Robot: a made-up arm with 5 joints. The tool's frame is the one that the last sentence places.
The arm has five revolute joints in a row. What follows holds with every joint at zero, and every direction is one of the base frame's.
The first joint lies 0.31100 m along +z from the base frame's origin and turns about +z.
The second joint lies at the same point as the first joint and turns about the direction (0, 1, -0.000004).
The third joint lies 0.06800 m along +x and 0.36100 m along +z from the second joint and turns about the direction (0, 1, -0.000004).
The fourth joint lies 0.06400 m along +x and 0.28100 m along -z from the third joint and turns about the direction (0, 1, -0.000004).
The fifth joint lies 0.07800 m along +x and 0.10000 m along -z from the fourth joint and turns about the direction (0, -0.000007, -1).
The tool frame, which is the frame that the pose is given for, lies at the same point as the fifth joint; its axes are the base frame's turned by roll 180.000, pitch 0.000 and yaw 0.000 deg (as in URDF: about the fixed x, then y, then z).
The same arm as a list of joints. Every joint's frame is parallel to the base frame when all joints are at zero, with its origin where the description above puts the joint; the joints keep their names.
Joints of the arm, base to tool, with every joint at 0 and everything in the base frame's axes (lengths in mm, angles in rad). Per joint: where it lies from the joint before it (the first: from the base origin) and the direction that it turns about. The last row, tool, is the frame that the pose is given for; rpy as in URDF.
joint 1: offset 0 0 311 axis +z
joint 2: offset 0 0 0 axis +y
joint 3: offset 68 0 361 axis +y
joint 4: offset 64 0 -281 axis +y
joint 5: offset 78 0 -100 axis -z
tool: offset 0 0 0 rpy 3.1416 0 0

